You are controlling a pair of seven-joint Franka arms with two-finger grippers.
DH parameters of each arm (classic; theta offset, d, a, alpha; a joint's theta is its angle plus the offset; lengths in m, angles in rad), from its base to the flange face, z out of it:
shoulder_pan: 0 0.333 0 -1.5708
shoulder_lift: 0 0 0 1.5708
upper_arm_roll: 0 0.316 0.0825 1.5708
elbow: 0 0 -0.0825 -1.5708
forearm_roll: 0 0.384 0 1.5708
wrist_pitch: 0 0 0.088 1.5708
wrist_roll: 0 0.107 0 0
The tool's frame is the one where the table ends.
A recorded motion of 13 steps. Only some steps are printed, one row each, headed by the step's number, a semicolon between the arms.
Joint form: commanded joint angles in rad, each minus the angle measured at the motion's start. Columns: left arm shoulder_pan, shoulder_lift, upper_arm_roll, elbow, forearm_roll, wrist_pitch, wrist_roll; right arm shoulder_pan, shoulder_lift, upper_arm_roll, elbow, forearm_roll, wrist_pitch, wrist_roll.
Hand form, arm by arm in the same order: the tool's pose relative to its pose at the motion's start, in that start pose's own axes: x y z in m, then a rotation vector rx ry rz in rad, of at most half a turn. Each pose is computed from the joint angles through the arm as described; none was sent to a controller.
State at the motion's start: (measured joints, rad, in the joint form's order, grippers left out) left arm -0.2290 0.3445 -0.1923 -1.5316 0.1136 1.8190 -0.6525; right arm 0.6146 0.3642 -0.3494 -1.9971 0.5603 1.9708 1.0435
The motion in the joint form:
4: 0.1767 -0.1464 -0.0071 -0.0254 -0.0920 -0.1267 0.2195; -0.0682 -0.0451 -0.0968 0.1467 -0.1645 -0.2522 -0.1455
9: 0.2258 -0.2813 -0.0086 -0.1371 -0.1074 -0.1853 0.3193; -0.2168 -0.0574 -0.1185 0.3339 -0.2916 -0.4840 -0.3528
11: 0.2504 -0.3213 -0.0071 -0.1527 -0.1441 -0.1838 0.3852; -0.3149 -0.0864 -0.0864 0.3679 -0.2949 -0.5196 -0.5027
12: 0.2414 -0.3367 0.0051 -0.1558 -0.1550 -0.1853 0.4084; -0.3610 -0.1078 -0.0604 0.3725 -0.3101 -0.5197 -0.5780
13: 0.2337 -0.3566 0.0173 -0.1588 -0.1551 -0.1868 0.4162; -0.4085 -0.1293 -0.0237 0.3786 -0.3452 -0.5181 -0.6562
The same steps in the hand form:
4: 0.0116 -0.1082 -0.0629 -0.0561 -0.0461 0.0311; 0.0447 0.0254 -0.1021 -0.0695 0.0492 -0.1263
9: -0.0211 -0.1465 -0.0814 -0.0358 -0.0762 0.0844; 0.0973 0.0686 -0.2036 -0.1183 0.0759 -0.2495
11: -0.0269 -0.1599 -0.0955 -0.0749 -0.0617 0.1202; 0.1177 0.0941 -0.2388 -0.0727 0.0591 -0.3607
12: -0.0306 -0.1618 -0.1022 -0.0864 -0.0534 0.1391; 0.1242 0.1060 -0.2532 -0.0547 0.0702 -0.4260
13: -0.0349 -0.1658 -0.1112 -0.0881 -0.0377 0.1422; 0.1282 0.1169 -0.2670 -0.0550 0.0974 -0.4998

